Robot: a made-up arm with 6 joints. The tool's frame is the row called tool.
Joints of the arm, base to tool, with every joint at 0 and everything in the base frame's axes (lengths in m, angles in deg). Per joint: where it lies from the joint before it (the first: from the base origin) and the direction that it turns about. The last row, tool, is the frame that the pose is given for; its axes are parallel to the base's.
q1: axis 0 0 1 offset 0 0 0.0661
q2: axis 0 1 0 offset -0.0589 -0.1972 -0.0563
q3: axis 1 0 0 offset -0.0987 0.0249 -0.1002
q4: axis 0 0 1 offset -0.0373 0.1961 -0.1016
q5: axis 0 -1 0 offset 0.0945 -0.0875 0.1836
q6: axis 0 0 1 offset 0.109 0.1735 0.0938
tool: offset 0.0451 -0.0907 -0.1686
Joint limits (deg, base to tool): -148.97..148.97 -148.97..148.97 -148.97..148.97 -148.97..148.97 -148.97..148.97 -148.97..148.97
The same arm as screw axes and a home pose.
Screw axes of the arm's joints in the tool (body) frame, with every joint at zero. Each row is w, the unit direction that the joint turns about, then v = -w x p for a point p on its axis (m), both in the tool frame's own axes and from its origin. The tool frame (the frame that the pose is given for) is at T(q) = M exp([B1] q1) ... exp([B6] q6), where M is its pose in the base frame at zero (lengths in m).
B1: w 0 0 1 v -0.0191 0.0537 0
B2: w 0 1 0 v -0.093 0 -0.1126
B3: w 1 0 0 v 0 -0.0072 0.1914
B4: w 0 0 1 v 0.0047 0.2486 0
B5: w 0 -1 0 v 0.0748 0 0.1541
B6: w 0 0 1 v 0.0907 0.0451 0
M: xyz 0.0537 0.0191 -0.0832 (m) quaternion w x y z 1 0 0 0
Joint limits (rad, base to tool): -2.6..2.6 -2.6..2.6 -2.6..2.6 -2.6..2.6 -2.6..2.6 -2.6..2.6

